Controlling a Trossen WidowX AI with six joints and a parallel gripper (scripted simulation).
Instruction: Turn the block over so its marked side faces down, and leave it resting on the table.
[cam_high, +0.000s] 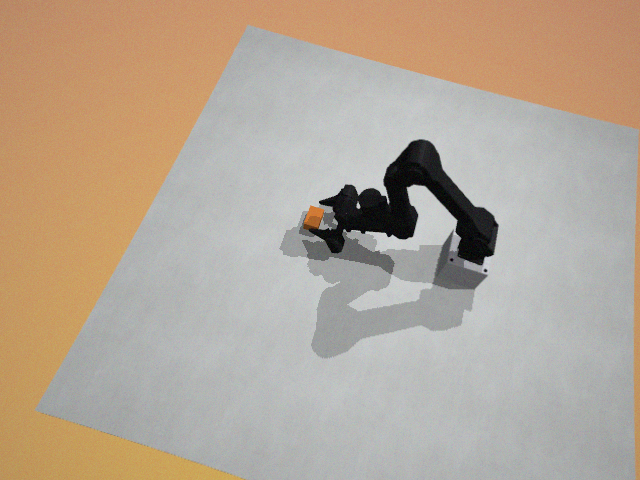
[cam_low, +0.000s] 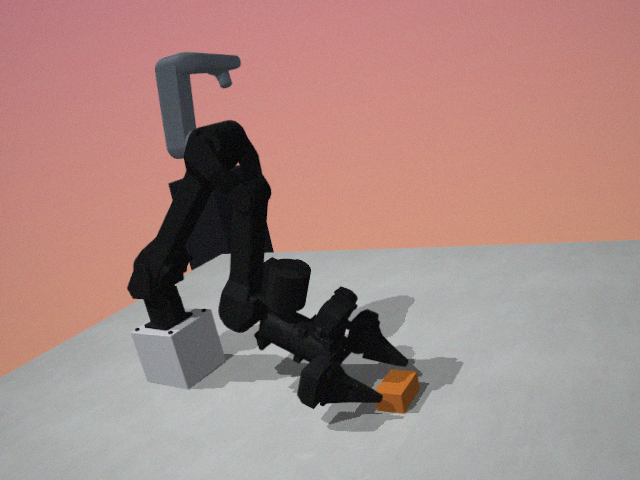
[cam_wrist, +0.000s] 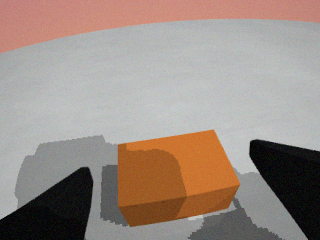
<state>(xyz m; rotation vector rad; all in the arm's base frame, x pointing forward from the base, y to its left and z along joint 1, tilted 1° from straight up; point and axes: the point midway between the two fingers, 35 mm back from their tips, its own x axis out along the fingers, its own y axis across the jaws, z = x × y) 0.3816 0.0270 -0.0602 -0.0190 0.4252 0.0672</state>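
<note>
The orange block lies 20 mm below my gripper tip.
</note>
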